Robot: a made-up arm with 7 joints.
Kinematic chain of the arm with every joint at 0, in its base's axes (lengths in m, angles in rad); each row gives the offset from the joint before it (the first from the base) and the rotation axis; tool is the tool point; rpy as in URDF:
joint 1: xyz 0 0 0.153 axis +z
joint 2: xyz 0 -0.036 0.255 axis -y
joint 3: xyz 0 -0.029 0.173 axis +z
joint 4: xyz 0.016 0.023 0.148 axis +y
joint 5: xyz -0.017 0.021 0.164 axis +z
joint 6: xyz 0 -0.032 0.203 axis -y
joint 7: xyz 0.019 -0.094 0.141 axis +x
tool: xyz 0 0 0 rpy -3.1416 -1.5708 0
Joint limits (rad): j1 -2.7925..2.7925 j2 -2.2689..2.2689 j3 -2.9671..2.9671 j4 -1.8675..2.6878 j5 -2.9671..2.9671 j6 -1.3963..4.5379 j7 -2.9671..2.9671
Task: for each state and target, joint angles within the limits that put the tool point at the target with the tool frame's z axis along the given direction. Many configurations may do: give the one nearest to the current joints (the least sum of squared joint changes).
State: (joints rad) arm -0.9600 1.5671 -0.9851 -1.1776 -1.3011 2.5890 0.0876
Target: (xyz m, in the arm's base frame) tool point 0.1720 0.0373 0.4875 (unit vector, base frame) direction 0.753 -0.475 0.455
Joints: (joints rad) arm -1.6359 1.7717 -1.6514 -1.8675 -0.8737 1.9685 0.0876
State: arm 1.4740 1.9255 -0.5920 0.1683 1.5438 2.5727 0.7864
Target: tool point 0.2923 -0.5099 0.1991 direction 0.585 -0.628 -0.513
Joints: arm 1.5254 2.1613 -0.7127 0.6663 1.1658 2.1770 0.7864
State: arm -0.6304 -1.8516 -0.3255 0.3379 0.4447 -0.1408 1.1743
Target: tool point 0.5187 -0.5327 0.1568 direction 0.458 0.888 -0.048
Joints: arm -0.9013 -1.4767 0.3313 0.4710 1.0789 -0.2334 1.1743
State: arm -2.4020 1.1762 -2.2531 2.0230 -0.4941 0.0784 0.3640
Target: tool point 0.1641 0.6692 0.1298 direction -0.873 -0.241 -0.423
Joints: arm -2.5879 1.5550 -2.0234 1.3617 -0.2664 0.2186 0.3640
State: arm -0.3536 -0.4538 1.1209 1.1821 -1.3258 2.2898 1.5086
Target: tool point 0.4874 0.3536 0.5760 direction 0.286 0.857 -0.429
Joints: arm 0.0649 -1.0153 0.9292 1.5325 -1.1979 1.6403 1.5086
